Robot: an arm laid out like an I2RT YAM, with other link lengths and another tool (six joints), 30 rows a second.
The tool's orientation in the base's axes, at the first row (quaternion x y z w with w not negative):
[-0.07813, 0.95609, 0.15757, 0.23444]
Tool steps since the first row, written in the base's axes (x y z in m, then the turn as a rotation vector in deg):
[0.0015, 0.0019, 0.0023, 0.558, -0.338, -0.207]
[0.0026, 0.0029, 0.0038, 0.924, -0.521, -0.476]
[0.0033, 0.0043, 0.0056, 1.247, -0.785, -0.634]
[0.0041, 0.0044, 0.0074, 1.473, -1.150, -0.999]
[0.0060, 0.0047, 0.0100, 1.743, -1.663, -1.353]
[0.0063, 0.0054, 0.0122, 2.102, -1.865, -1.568]
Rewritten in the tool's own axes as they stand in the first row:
[-0.0025, 0.0021, -0.0007, -0.366, -0.496, 0.296]
[-0.0043, 0.0031, -0.0011, -0.547, -0.821, 0.615]
[-0.0059, 0.0048, -0.0019, -0.736, -1.183, 0.796]
[-0.0074, 0.0052, -0.0030, -0.734, -1.672, 1.075]
[-0.0104, 0.0057, -0.0043, -0.765, -2.307, 1.314]
[-0.0117, 0.0069, -0.0058, -0.963, -2.634, 1.578]

